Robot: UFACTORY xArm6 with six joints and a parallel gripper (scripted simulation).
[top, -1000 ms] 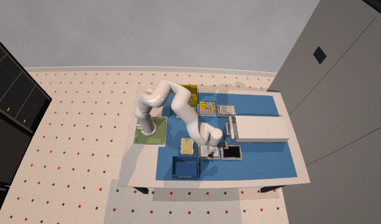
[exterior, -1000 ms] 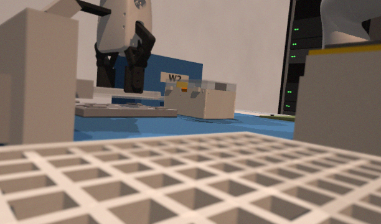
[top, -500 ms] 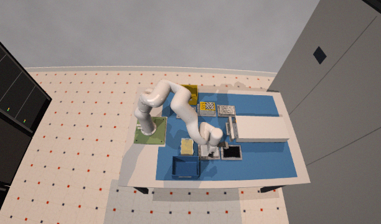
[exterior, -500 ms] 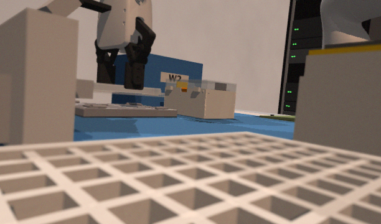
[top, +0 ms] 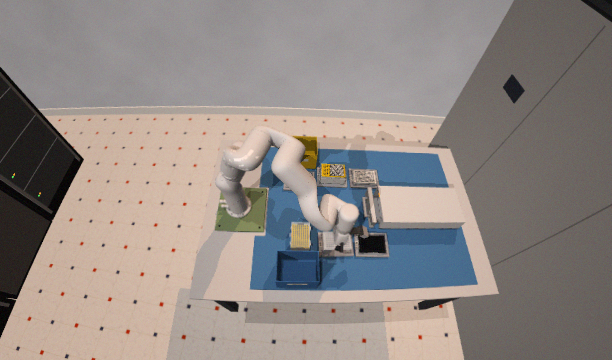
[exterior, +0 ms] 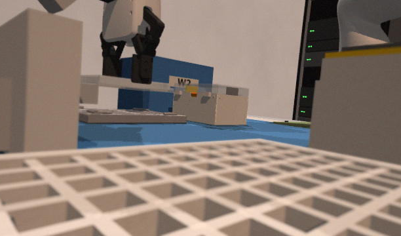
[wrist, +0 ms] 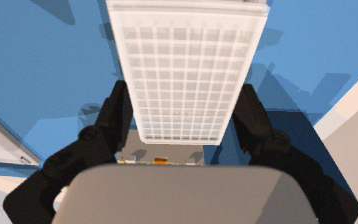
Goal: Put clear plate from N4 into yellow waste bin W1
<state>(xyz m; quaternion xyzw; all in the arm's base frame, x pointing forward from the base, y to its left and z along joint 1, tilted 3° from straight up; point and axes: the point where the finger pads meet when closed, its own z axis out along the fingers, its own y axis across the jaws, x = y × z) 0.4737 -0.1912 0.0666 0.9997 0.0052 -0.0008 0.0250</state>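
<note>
The grey work nest N4 lies 60 mm below my hand. From my hand the other things lie so: blue bin w2 (180 mm behind, 130 mm to the right, 30 mm below); then clear plate (10 mm below); then black plate (170 mm ahead, 10 mm to the right, 50 mm below).
</note>
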